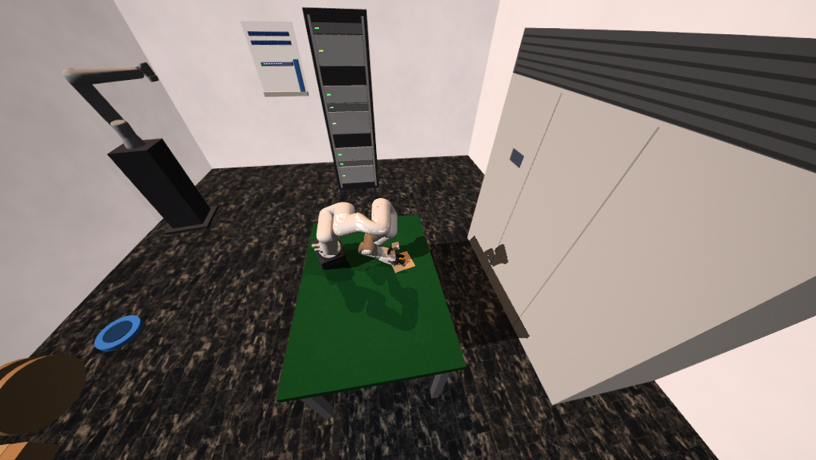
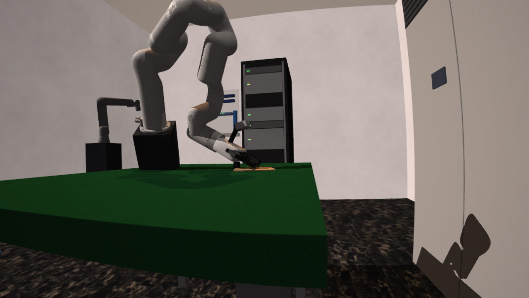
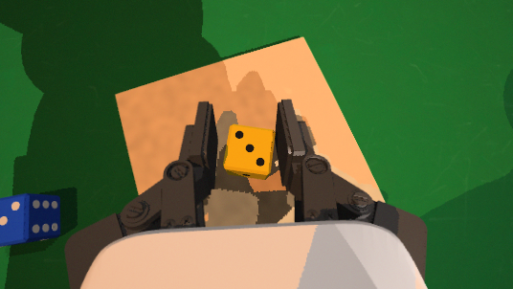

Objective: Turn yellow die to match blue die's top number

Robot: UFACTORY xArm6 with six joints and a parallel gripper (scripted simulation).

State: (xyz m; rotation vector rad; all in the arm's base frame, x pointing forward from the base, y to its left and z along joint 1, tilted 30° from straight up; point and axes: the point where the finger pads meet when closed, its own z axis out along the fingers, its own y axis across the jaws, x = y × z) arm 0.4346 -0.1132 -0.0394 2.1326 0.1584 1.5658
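Now: the yellow die 10 mm below my hand. The rest, counted from my hand: black die (80 mm behind, 110 mm to the left, 20 mm below); then blue die (10 mm behind, 130 mm to the left, 20 mm below); then mat (30 mm below).
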